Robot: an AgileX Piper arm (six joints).
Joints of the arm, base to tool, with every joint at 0 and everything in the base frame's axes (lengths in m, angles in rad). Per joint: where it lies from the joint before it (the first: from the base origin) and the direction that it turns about. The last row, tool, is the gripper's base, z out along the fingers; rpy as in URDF.
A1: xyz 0 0 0.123 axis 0 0 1
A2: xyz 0 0 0 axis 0 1 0
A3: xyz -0.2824 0 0.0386 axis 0 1 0
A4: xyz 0.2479 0 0.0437 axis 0.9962 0 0.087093
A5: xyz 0 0 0 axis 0 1 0
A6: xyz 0.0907 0 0.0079 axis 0.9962 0 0.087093
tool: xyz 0 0 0 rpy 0 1.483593 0
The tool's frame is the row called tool.
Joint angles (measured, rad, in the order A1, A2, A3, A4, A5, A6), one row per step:
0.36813 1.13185 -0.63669 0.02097 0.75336 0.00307
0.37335 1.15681 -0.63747 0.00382 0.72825 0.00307
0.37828 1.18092 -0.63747 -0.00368 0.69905 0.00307
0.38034 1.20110 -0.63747 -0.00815 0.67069 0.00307
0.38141 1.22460 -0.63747 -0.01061 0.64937 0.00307
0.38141 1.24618 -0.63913 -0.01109 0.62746 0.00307
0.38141 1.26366 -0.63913 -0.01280 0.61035 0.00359
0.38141 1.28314 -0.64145 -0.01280 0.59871 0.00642
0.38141 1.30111 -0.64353 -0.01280 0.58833 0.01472
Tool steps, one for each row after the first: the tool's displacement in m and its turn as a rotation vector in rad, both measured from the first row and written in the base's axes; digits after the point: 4 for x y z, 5 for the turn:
0.0046 0.0017 -0.0037 -0.01438 -0.00658 0.01193
0.0090 0.0040 -0.0074 -0.01882 -0.01384 0.02004
0.0130 0.0058 -0.0104 -0.01949 -0.02292 0.02418
0.0167 0.0074 -0.0145 -0.02219 -0.02166 0.02662
0.0206 0.0089 -0.0177 -0.02175 -0.02363 0.02704
0.0234 0.0100 -0.0208 -0.02296 -0.02371 0.02762
0.0262 0.0111 -0.0240 -0.02382 -0.01810 0.02524
0.0288 0.0122 -0.0271 -0.02266 -0.01170 0.01782

